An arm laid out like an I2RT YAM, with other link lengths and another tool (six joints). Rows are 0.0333 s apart.
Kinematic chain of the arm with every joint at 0, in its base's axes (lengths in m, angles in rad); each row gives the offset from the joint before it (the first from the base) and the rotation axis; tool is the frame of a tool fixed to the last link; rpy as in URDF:
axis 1: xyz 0 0 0.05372 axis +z
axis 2: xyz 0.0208 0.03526 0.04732 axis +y
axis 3: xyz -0.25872 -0.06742 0 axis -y
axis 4: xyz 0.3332 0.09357 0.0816 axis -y
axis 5: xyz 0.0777 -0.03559 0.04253 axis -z
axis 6: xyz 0.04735 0 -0.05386 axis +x
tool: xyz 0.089 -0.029 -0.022 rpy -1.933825 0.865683 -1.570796
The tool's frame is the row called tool.
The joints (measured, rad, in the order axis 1, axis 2, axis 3, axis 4, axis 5, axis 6), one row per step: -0.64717, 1.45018, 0.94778, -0.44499, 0.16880, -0.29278; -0.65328, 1.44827, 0.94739, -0.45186, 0.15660, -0.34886; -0.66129, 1.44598, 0.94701, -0.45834, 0.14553, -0.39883; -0.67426, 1.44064, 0.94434, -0.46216, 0.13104, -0.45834; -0.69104, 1.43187, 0.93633, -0.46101, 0.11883, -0.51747; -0.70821, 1.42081, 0.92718, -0.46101, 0.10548, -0.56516; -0.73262, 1.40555, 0.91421, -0.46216, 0.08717, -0.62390; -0.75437, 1.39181, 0.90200, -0.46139, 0.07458, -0.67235; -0.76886, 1.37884, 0.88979, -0.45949, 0.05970, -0.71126; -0.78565, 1.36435, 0.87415, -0.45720, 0.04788, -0.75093; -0.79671, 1.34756, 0.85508, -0.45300, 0.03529, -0.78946; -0.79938, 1.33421, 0.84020, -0.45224, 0.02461, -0.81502; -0.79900, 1.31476, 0.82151, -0.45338, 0.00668, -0.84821; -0.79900, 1.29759, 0.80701, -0.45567, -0.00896, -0.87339; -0.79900, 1.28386, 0.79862, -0.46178, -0.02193, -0.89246; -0.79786, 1.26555, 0.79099, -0.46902, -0.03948, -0.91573
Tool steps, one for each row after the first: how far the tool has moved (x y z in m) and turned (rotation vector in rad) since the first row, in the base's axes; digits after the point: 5 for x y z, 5 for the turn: -0.00069, -0.00156, 0.00056, -0.00899, 0.02497, 0.04600; -0.00198, -0.00365, 0.00122, -0.01702, 0.04646, 0.08471; -0.00416, -0.00711, 0.00244, -0.02867, 0.06758, 0.12820; -0.00802, -0.01153, 0.00332, -0.04373, 0.08724, 0.16619; -0.01243, -0.01527, 0.00421, -0.05428, 0.10068, 0.19526; -0.01909, -0.02010, 0.00498, -0.06565, 0.11670, 0.22900; -0.02538, -0.02451, 0.00568, -0.07753, 0.13045, 0.25363; -0.02925, -0.02640, 0.00589, -0.08592, 0.13766, 0.27914; -0.03470, -0.02852, 0.00531, -0.09495, 0.14813, 0.30125; -0.03864, -0.02843, 0.00424, -0.10456, 0.15672, 0.32851; -0.04016, -0.02618, 0.00304, -0.10888, 0.16161, 0.35280; -0.04059, -0.02170, 0.00216, -0.11404, 0.16426, 0.39050; -0.04098, -0.01797, 0.00201, -0.11803, 0.16421, 0.41991; -0.04120, -0.01497, 0.00275, -0.11994, 0.16376, 0.44293; -0.04043, -0.01134, 0.00540, -0.12579, 0.15940, 0.47268
